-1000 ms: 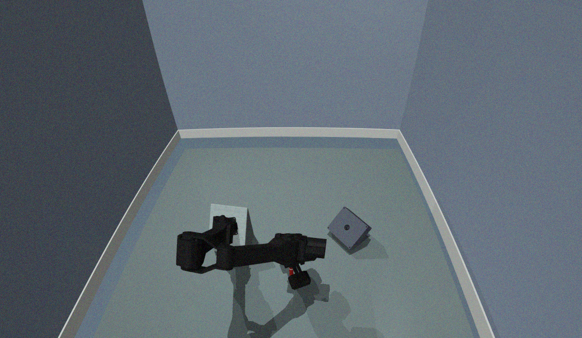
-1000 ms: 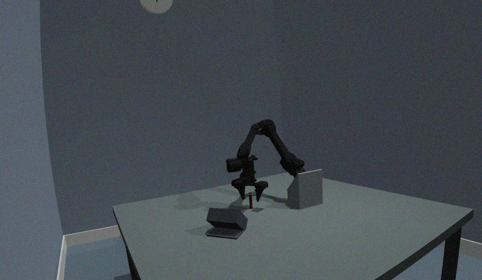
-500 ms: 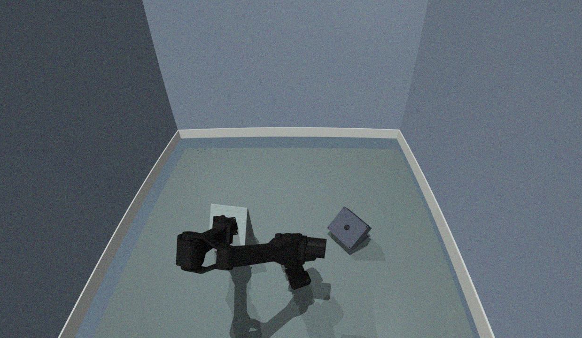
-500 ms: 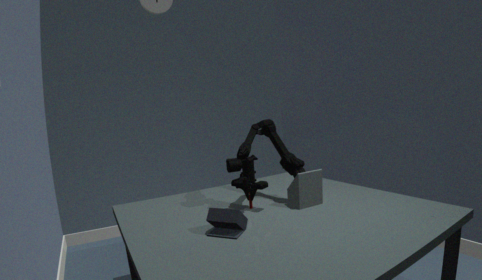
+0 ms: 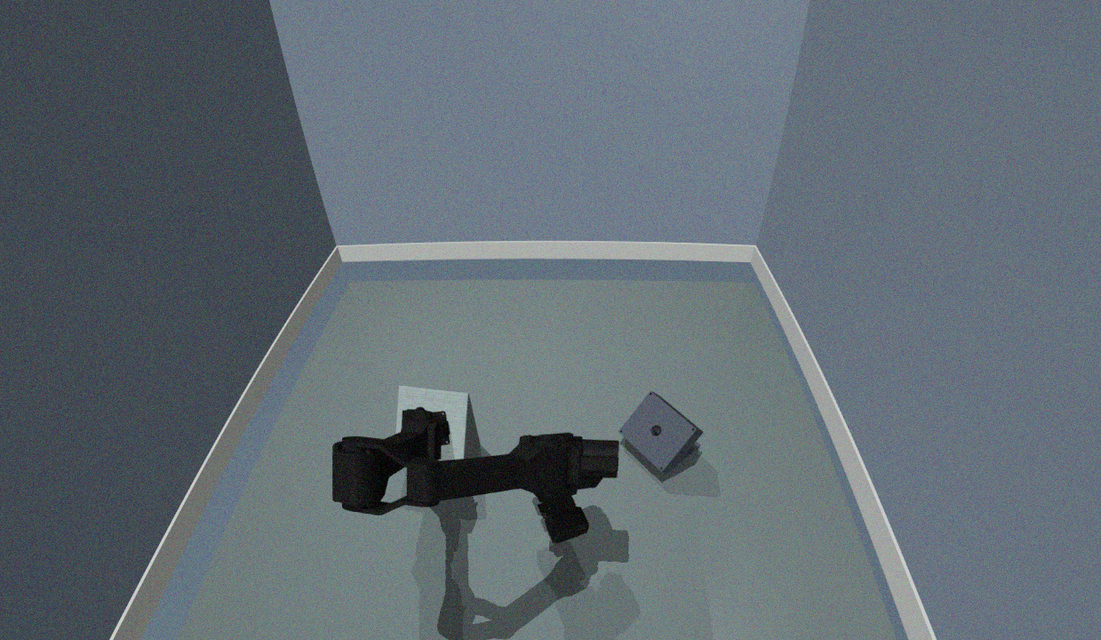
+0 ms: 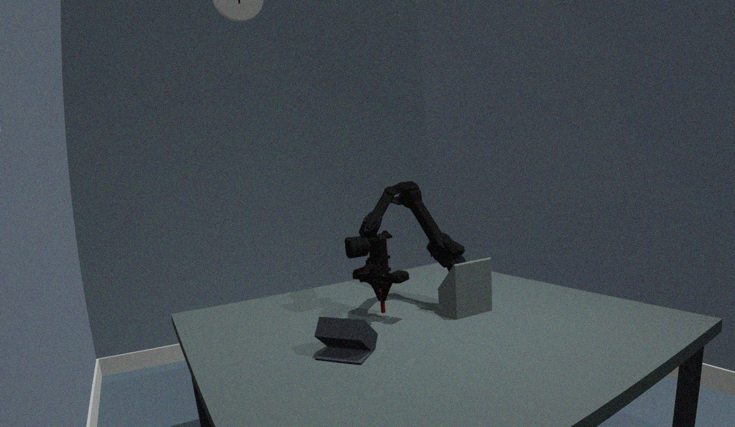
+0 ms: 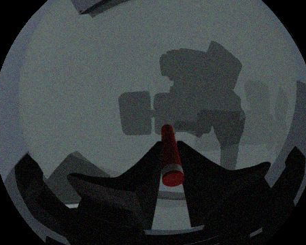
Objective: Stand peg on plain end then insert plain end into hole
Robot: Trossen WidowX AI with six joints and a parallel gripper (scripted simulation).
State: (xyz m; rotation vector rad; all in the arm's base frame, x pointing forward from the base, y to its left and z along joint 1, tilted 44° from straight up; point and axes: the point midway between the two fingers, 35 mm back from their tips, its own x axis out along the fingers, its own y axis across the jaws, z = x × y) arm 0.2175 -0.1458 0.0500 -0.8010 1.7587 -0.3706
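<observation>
Now: gripper tip 23 cm short of the panel, 17 cm to the right of it and 1 cm above it. Round my gripper tip: peg 2 cm above.
</observation>
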